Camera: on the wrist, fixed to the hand. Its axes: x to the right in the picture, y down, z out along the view.
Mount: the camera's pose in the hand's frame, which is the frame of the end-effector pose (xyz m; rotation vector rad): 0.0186 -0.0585 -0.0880 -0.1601 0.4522 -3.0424
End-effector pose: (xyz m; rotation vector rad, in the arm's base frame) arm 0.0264 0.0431 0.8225 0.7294 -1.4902 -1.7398
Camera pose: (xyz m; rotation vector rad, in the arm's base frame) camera 0.0766 -0.0186 0.7505 -1.5582 -0.8254 0.8623
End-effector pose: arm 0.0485 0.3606 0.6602 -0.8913 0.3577 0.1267
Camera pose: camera 0.0586 0.2547 0.6462 -0.7289 -0.8917 -2.8369
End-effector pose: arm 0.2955 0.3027 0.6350 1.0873 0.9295 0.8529
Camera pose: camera 0.2278 0.3349 0.5582 -1.2464 1.4664 -1.4450
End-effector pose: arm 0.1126 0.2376 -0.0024 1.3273 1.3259 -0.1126
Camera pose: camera 0.0234 0.2925 -0.0257 1.6964 -1.9986 1.4050
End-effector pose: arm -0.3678 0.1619 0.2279 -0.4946 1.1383 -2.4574
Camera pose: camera -0.4362 0.2444 0.2227 0.5893 0.1798 0.4558
